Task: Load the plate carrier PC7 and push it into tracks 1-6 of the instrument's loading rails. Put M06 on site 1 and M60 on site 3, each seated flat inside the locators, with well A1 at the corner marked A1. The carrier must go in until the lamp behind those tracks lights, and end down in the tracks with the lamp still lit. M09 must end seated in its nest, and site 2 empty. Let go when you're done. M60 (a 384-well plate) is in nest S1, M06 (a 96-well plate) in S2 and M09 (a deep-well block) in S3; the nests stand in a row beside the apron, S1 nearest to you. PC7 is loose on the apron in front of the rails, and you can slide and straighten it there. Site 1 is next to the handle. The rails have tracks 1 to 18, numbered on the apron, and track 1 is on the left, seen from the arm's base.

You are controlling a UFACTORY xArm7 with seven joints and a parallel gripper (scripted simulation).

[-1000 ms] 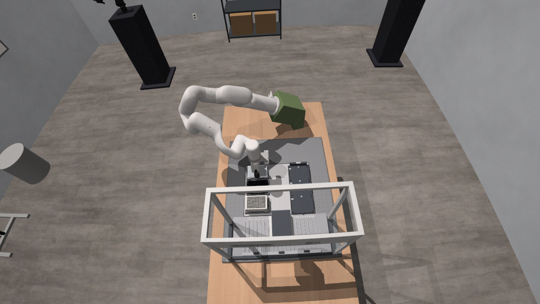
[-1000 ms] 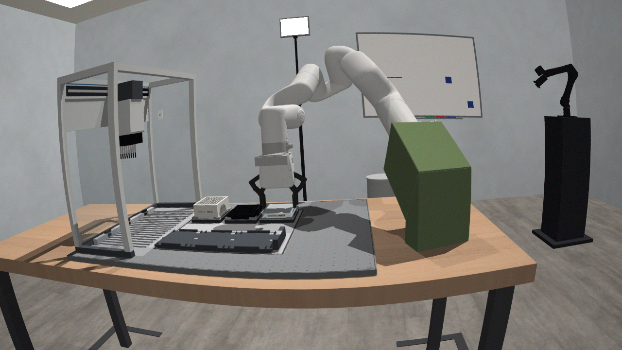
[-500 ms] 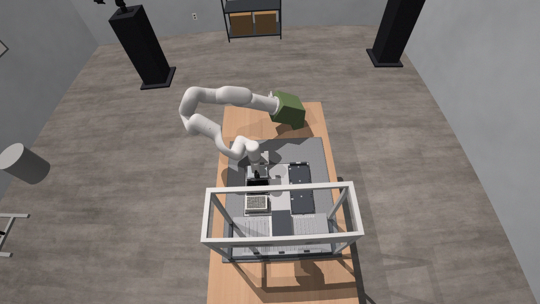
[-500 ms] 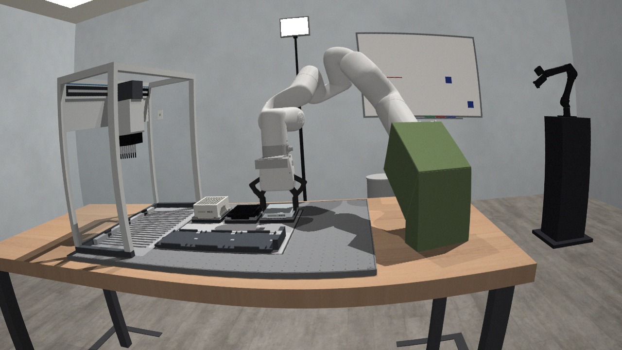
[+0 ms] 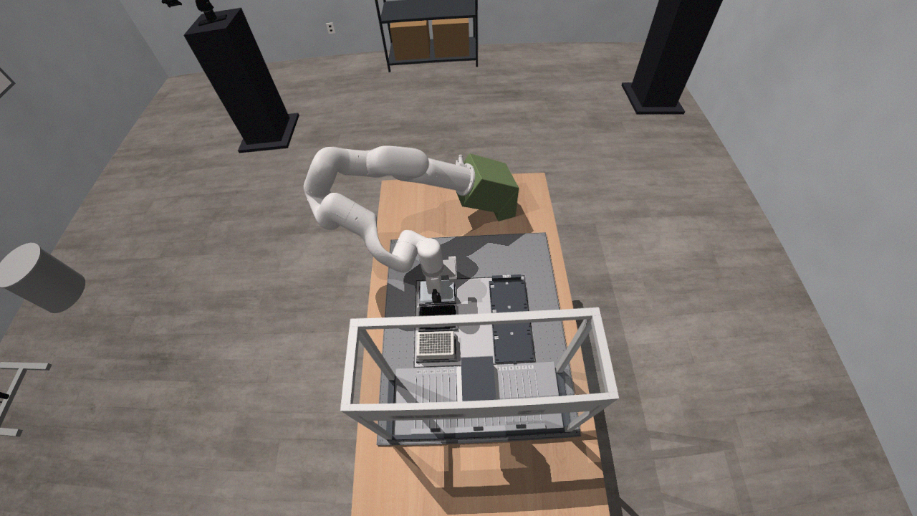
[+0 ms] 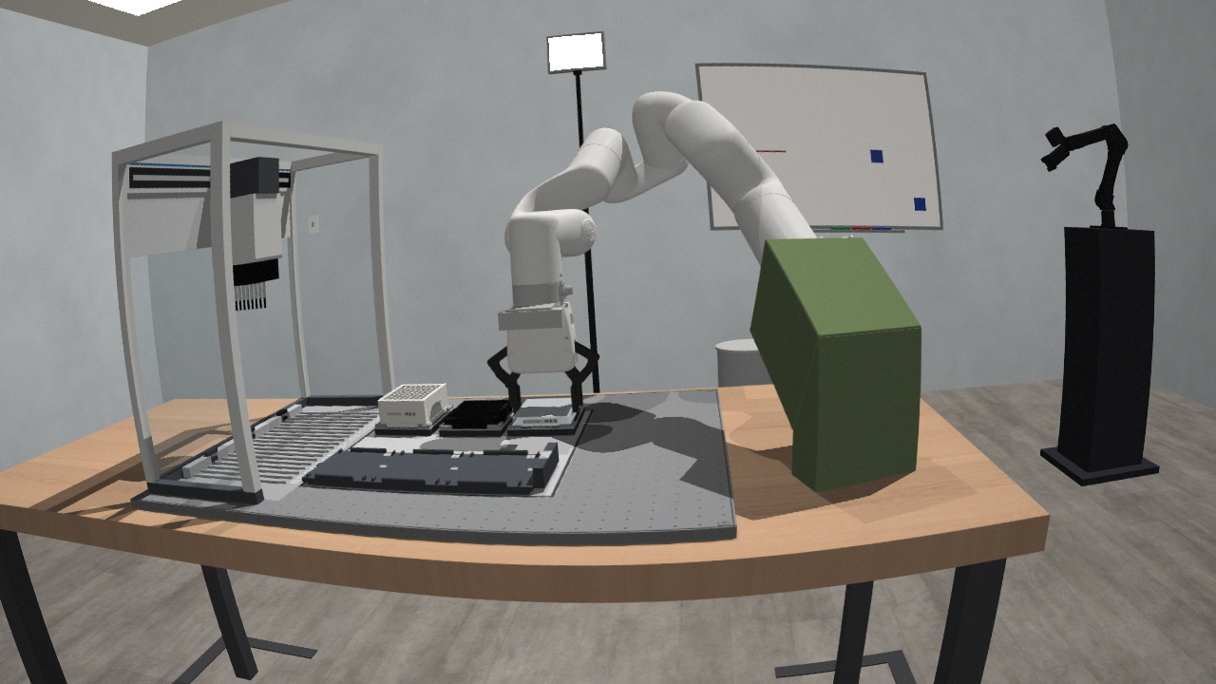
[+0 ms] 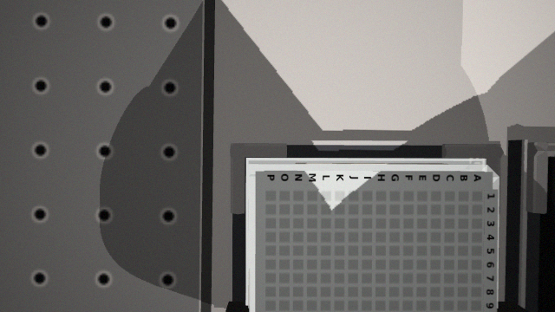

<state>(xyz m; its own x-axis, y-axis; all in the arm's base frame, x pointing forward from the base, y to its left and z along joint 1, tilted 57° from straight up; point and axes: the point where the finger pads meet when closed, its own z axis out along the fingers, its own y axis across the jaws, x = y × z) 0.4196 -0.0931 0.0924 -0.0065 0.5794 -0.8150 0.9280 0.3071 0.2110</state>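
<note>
Now: hand 10 mm above the 384-well plate M60. The rest, counted from my hand: nest S2 (110 mm ahead, 20 mm below); then black 96-well plate M06 (110 mm ahead, 10 mm below); then nest S1 (20 mm below).
</note>
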